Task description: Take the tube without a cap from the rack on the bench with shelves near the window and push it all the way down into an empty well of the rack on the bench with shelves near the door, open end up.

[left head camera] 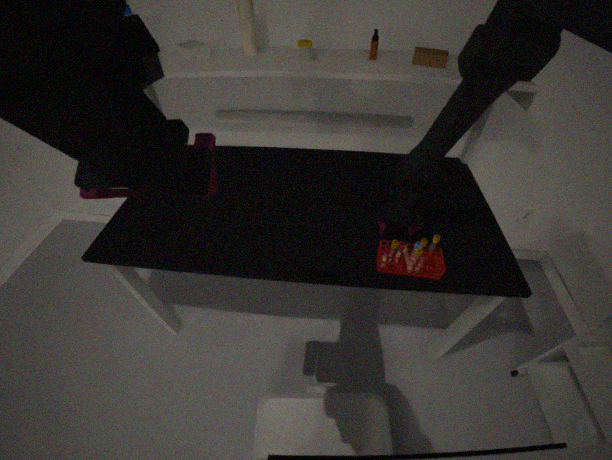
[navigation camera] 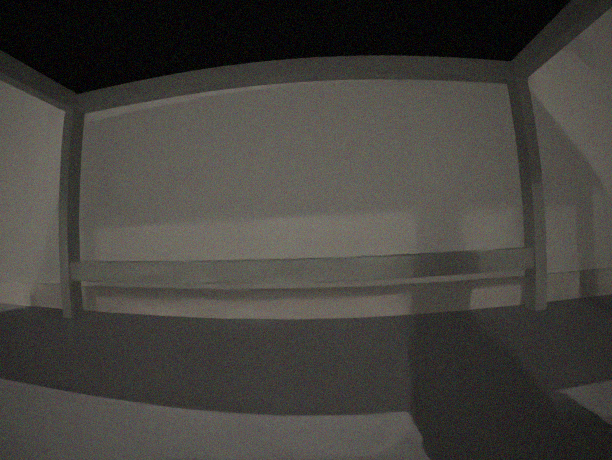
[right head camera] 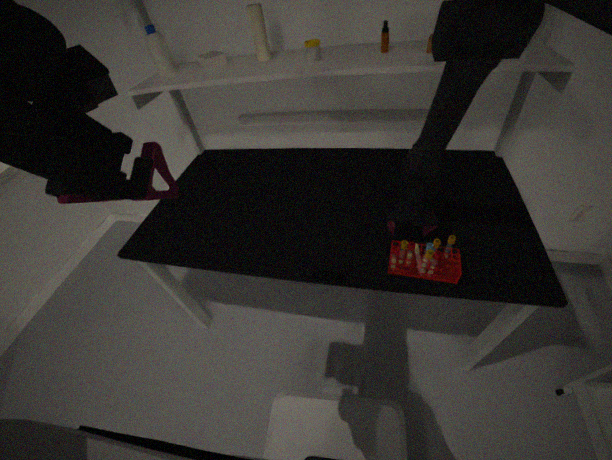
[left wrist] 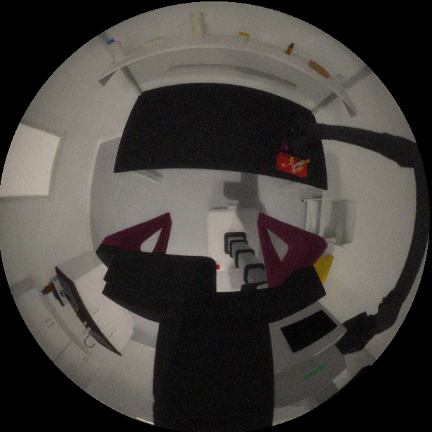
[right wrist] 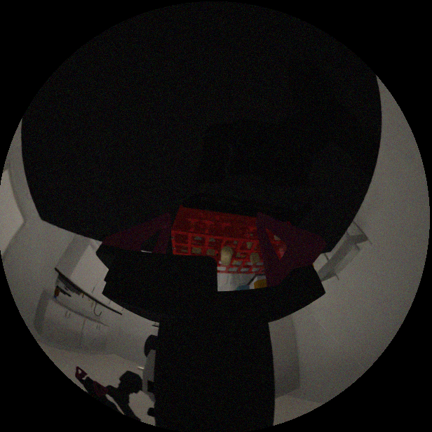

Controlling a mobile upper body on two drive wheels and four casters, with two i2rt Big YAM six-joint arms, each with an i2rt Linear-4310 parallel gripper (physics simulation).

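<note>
A red rack (left head camera: pixel 435 272) (right head camera: pixel 452 275) (left wrist: pixel 282 162) (right wrist: pixel 200 220) stands near the front edge of the black bench (left head camera: pixel 280 215) (right head camera: pixel 300 215), toward its right end. It holds several tubes with yellow or blue caps. A pale tube (left head camera: pixel 408 258) (right head camera: pixel 419 257) in its middle shows no clear cap and looks tilted. My right gripper (left head camera: pixel 398 230) (right head camera: pixel 410 230) (right wrist: pixel 213 216) is open and empty, low at the rack's far side, fingers apart on either side of part of the rack. My left gripper (left head camera: pixel 149 194) (right head camera: pixel 119 197) (left wrist: pixel 214 217) is open and empty, raised over the bench's left end. A second rack cannot be made out.
A white shelf (left head camera: pixel 280 75) (right head camera: pixel 340 72) behind the bench holds an amber bottle (left head camera: pixel 373 47) (right head camera: pixel 384 40), a yellow-lidded jar (left head camera: pixel 304 44) (right head camera: pixel 312 46) and a brown box (left head camera: pixel 430 57). The left wrist view shows another dark bench top (left wrist: pixel 87 312). The navigation camera shows the bench frame (navigation camera: pixel 300 272).
</note>
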